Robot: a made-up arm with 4 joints.
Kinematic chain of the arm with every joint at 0, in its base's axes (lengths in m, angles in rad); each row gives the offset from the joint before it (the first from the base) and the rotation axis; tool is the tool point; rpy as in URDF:
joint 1: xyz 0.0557 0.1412 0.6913 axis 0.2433 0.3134 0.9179
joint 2: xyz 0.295 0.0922 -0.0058 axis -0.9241 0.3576 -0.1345
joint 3: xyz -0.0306 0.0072 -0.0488 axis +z
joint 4: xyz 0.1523 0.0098 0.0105 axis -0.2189 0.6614 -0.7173
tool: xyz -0.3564 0.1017 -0.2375 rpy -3.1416 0 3.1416
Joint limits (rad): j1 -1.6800..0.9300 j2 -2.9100..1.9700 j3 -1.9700..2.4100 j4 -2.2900..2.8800
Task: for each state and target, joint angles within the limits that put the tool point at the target. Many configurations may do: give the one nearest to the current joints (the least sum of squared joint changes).
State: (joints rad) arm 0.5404 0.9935 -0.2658 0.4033
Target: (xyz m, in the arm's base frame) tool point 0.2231 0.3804 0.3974
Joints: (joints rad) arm -0.0938 0.7400 -0.4013 0.5936
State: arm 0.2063 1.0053 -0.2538 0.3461
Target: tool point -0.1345 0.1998 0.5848
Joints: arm 0.9300 1.7524 0.3037 0.8636
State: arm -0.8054 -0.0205 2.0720 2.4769
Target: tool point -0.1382 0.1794 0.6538
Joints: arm -0.6909 0.2536 2.3356 2.1359
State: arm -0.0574 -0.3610 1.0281 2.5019
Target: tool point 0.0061 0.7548 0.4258
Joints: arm 0.4433 0.2618 0.7878 2.8800
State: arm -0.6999 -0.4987 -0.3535 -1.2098
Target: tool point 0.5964 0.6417 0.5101
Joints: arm 0.0311 -1.0700 -0.1474 -1.6303
